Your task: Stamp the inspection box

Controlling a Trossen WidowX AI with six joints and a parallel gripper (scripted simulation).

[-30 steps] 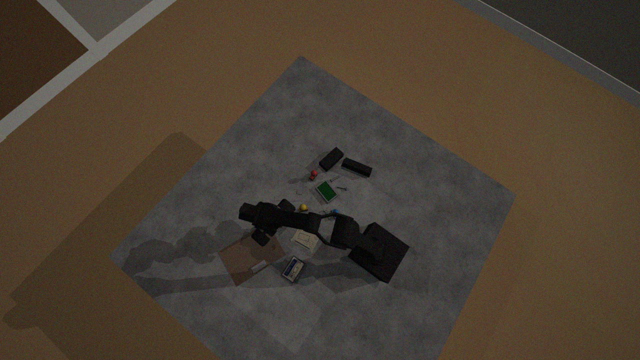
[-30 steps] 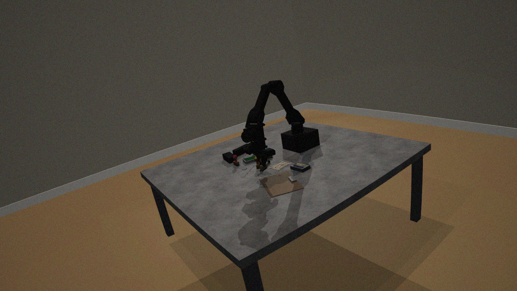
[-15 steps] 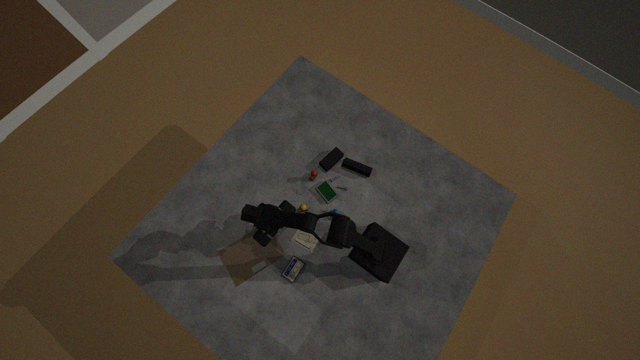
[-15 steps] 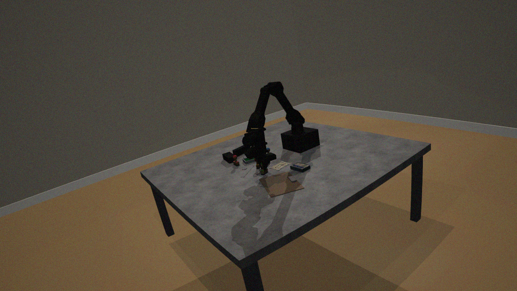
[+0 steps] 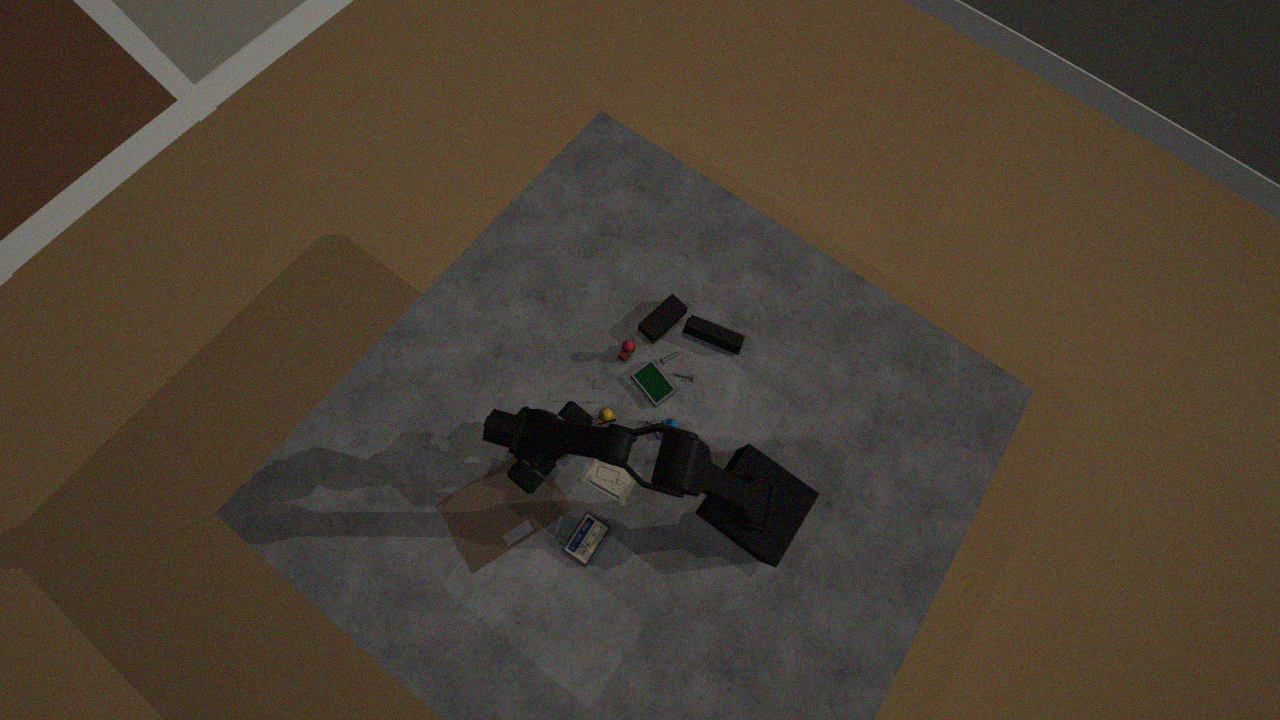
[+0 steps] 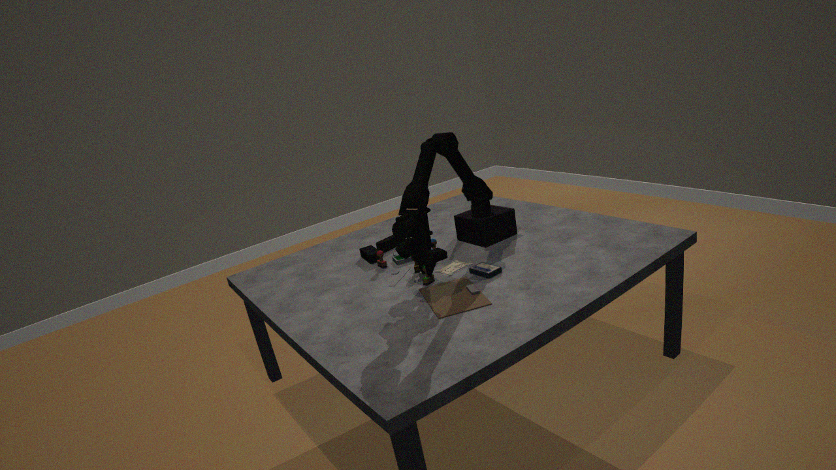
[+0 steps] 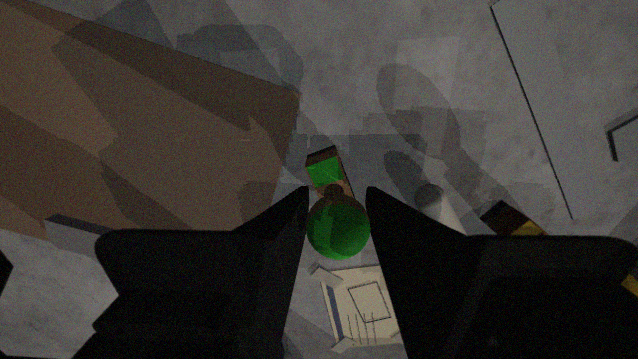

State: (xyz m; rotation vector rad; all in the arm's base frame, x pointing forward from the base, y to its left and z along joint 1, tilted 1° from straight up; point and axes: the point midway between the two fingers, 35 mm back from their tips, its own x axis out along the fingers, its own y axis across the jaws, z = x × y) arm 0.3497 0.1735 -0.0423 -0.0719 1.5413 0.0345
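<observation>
My gripper tip is 1 cm above the green-knobbed stamp. Round my gripper tip: cream card: 12 cm behind, 4 cm to the right, 3 cm below; white marker: 11 cm to the right, 7 cm behind, 2 cm below; yellow-knobbed stamp: 12 cm to the right, 3 cm behind, 1 cm below.
</observation>
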